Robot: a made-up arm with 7 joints.
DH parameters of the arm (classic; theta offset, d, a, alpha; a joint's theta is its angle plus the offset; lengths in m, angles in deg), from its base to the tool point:
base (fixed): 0 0 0 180
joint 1: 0 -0.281 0 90
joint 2: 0 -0.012 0 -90
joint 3: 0 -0.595 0 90
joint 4: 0 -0.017 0 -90
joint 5: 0 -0.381 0 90
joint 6: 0 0 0 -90
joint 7: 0 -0.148 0 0
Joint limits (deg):
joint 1: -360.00..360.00
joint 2: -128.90..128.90
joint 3: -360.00..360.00
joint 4: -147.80..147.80
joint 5: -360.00..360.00
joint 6: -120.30..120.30
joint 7: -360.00..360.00
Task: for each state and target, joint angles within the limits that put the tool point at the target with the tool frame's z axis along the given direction. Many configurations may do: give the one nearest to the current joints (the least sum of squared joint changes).
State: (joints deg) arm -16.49 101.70 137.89 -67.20 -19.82 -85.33 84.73
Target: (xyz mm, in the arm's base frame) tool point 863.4 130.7 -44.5 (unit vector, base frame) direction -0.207 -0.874 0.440
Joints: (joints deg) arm 14.32 93.06 137.86 -53.93 -34.43 -40.93 84.73
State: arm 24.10 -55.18 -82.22 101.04 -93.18 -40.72 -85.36
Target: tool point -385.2 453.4 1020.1 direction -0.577 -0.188 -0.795
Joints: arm 17.12 -47.63 -79.04 49.26 -104.06 -59.79 -85.36
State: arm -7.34 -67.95 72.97 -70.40 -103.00 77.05 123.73
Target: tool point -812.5 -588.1 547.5 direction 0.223 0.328 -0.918
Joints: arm -42.76 -81.62 93.78 -22.24 -75.21 62.29 123.73
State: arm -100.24 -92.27 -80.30 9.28 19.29 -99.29 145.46
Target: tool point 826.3 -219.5 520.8 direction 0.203 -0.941 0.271
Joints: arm -150.56 -74.31 -91.85 -14.75 7.30 -118.92 145.46
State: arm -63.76 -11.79 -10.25 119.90 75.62 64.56 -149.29
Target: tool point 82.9 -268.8 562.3 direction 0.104 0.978 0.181
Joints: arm -31.32 -24.19 40.44 147.68 94.18 92.76 -149.29
